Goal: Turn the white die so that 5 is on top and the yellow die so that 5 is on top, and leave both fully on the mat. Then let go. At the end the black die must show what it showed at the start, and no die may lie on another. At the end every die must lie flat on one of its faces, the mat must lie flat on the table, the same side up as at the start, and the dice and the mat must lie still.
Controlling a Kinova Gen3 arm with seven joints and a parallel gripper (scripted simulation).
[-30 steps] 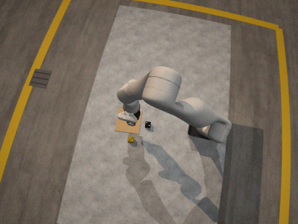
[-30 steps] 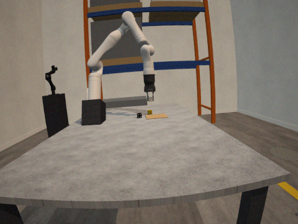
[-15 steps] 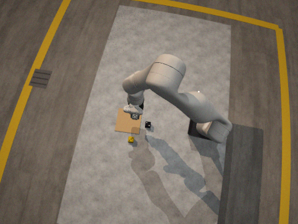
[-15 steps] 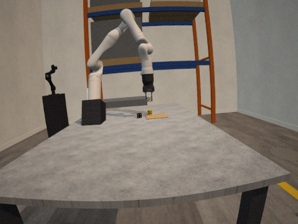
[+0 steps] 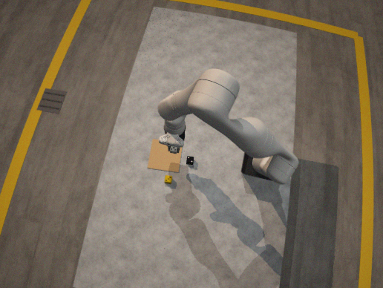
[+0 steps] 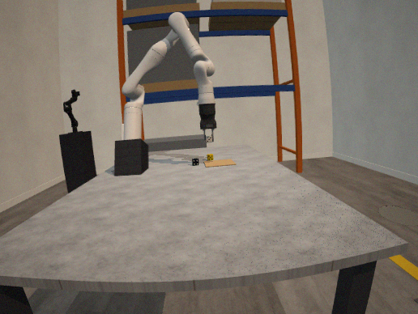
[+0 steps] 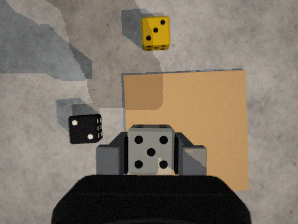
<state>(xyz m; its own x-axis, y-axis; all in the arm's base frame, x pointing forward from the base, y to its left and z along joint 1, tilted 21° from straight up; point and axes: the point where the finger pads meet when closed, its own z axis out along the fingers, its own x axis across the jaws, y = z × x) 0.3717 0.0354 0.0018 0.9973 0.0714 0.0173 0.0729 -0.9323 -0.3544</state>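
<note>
The tan mat is 4 cm ahead of my hand and 12 cm below it. Round my hand: white die (right at my hand); then black die (7 cm behind, 11 cm below); then yellow die (11 cm to the left, 11 cm below).
</note>
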